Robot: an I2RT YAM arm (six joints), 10 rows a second.
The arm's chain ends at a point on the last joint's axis. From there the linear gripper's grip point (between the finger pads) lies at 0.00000 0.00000 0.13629 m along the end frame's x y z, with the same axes.
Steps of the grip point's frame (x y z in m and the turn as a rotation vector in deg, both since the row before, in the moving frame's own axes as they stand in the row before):
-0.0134, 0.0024, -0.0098, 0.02, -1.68, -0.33
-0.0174, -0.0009, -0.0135, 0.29, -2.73, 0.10
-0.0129, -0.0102, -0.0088, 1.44, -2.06, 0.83
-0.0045, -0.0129, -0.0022, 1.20, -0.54, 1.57
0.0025, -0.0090, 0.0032, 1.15, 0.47, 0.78
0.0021, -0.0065, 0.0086, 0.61, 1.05, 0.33
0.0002, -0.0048, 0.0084, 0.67, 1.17, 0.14
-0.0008, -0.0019, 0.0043, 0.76, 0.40, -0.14
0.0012, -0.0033, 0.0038, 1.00, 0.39, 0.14
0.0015, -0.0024, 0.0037, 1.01, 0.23, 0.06
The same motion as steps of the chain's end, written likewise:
-0.0094, 0.0024, -0.0097, 0.02, -1.68, -0.33
-0.0109, -0.0002, -0.0133, 0.29, -2.73, 0.10
-0.0080, -0.0067, -0.0087, 1.44, -2.06, 0.83
-0.0033, -0.0100, -0.0022, 1.20, -0.54, 1.57
0.0014, -0.0063, 0.0032, 1.15, 0.47, 0.78
-0.0004, -0.0051, 0.0086, 0.61, 1.05, 0.33
-0.0026, -0.0032, 0.0084, 0.67, 1.17, 0.14
-0.0017, -0.0001, 0.0043, 0.76, 0.40, -0.14
0.0003, -0.0009, 0.0038, 1.00, 0.39, 0.14
0.0010, 0.0000, 0.0037, 1.01, 0.23, 0.06

